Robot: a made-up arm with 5 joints.
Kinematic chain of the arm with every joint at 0, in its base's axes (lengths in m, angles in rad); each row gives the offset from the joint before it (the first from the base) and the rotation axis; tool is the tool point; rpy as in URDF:
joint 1: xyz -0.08 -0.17 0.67 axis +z
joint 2: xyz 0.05 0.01 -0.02 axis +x
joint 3: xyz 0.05 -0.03 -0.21 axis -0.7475 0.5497 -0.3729
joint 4: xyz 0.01 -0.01 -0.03 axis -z
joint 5: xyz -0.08 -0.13 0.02 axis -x
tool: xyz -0.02 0.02 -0.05 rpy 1.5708 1.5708 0
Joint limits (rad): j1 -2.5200..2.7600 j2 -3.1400..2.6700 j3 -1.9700..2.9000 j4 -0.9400..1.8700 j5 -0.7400..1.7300
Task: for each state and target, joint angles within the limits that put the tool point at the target. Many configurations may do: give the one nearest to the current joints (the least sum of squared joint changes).
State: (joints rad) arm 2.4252 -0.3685 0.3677 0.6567 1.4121
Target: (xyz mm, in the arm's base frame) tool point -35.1 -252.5 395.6
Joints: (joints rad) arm 2.3371 0.2468 0.0090 1.0082 1.3290
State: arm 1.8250 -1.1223 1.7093 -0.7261 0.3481
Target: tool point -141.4 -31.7 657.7
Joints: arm 2.1050 -1.1199 2.5111 -0.7486 0.6067
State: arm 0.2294 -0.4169 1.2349 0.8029 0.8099
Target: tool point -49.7 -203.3 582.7
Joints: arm 0.8908 -0.9443 1.7161 0.3175 0.3698
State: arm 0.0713 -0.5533 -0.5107 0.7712 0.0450
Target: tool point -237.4 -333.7 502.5
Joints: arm -0.5869 -0.8220 -0.0034 0.7746 0.0604
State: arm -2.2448 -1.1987 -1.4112 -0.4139 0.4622
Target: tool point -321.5 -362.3 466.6
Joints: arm -1.9739 -0.7909 -1.9700 -0.7952 0.2529
